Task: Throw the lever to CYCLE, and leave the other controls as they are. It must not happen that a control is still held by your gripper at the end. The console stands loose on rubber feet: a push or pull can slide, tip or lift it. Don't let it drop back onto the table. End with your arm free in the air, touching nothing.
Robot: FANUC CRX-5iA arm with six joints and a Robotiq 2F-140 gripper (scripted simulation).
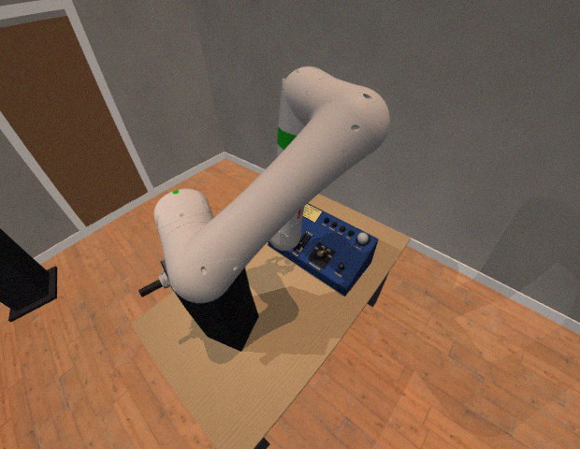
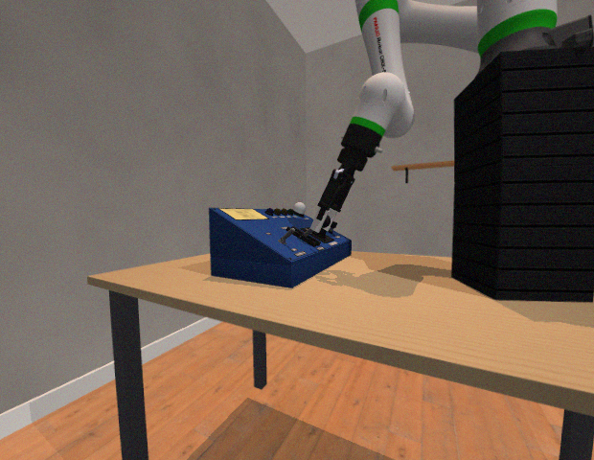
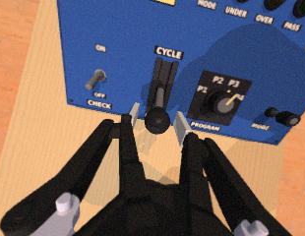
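The black lever is 3 cm ahead of my hand, 2 cm below it and 1 cm to the left of it. From my hand the other things lie so: rotary program selector (11 cm to the right, 9 cm ahead, 3 cm below); blue console (10 cm ahead, 5 cm below, 4 cm to the right); small toggle (13 cm to the left, 4 cm below, 3 cm ahead).
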